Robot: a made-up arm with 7 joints.
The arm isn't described. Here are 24 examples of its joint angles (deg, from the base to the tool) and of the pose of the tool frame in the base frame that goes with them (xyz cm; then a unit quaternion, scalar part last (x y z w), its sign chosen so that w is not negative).
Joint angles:
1: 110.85 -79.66 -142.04 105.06 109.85 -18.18 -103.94
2: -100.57 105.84 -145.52 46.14 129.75 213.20 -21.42
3: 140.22 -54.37 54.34 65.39 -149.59 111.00 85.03
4: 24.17 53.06 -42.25 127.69 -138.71 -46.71 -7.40
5: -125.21 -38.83 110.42 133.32 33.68 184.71 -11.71
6: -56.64 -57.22 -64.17 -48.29 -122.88 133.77 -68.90
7: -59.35 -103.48 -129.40 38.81 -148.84 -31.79 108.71
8: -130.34 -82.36 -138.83 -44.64 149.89 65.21 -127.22
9: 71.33 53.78 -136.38 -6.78 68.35 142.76 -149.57
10: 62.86 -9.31 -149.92 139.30 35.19 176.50 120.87
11: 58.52 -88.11 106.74 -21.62 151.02 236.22 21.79
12: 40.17 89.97 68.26 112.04 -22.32 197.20 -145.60
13: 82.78 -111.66 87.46 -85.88 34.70 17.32 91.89
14: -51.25 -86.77 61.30 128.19 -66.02 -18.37 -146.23
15: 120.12 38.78 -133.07 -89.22 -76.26 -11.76 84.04
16: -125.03 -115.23 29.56 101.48 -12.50 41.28 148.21
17: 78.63 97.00 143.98 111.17 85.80 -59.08 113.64
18: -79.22 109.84 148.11 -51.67 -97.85 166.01 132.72
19: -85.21 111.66 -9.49 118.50 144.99 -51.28 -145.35
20: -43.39 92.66 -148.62 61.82 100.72 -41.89 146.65
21: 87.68 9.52 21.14 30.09 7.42 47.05 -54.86
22: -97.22 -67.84 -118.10 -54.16 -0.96 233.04 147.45
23: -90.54 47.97 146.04 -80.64 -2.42 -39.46 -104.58
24: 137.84 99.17 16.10 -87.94 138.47 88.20 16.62
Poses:
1: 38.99 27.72 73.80 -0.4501 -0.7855 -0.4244 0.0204
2: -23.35 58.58 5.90 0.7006 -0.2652 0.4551 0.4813
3: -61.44 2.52 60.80 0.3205 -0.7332 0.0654 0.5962
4: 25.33 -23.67 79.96 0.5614 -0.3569 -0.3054 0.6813
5: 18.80 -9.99 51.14 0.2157 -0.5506 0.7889 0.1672
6: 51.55 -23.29 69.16 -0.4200 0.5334 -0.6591 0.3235
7: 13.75 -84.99 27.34 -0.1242 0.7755 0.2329 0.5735
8: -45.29 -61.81 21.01 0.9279 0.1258 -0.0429 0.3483
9: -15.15 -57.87 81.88 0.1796 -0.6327 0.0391 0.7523
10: 6.41 -27.55 48.01 0.3300 0.2865 -0.8870 0.1494
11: 58.41 45.64 51.04 0.3646 -0.6298 -0.2918 0.6207
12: -38.04 6.84 53.42 -0.5193 -0.6228 0.5447 0.2137
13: 59.60 29.14 26.09 -0.3360 0.5275 0.4748 0.6192
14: 34.95 14.66 16.65 0.3244 -0.8130 0.0979 0.4735
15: -31.44 -4.42 80.80 0.4245 0.7015 -0.4995 0.2797
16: 11.67 -20.04 -17.50 0.3995 0.6264 0.6618 0.0999
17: -11.53 -4.95 -6.30 0.5816 0.0379 0.6689 0.4614
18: -41.85 48.00 43.45 0.0021 -0.8597 0.0380 0.5094
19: 0.28 31.65 78.14 -0.2387 0.8772 0.2959 0.2931
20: -67.26 6.38 2.74 0.1605 -0.0262 -0.1093 0.9806
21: -0.62 6.83 122.16 -0.0396 -0.5314 -0.7322 0.4241
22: 12.70 -61.79 49.10 -0.7856 -0.0513 0.0529 0.6144
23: -30.66 7.02 97.71 -0.0648 0.7076 0.5944 0.3766
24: 33.82 -16.21 -11.94 -0.9760 0.1596 -0.0104 0.1481
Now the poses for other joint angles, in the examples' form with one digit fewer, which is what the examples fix.
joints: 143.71 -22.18 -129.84 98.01 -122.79 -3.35 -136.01
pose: 41.3 36.1 83.3 0.167 0.311 -0.815 0.459
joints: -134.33 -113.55 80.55 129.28 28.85 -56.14 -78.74
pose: 22.5 -19.2 36.6 0.071 -0.576 -0.438 0.687
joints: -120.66 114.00 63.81 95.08 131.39 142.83 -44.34
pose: 43.4 5.9 38.6 0.117 -0.108 0.856 0.491
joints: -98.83 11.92 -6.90 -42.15 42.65 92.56 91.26
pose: 1.1 44.6 96.4 -0.211 -0.419 -0.856 0.217
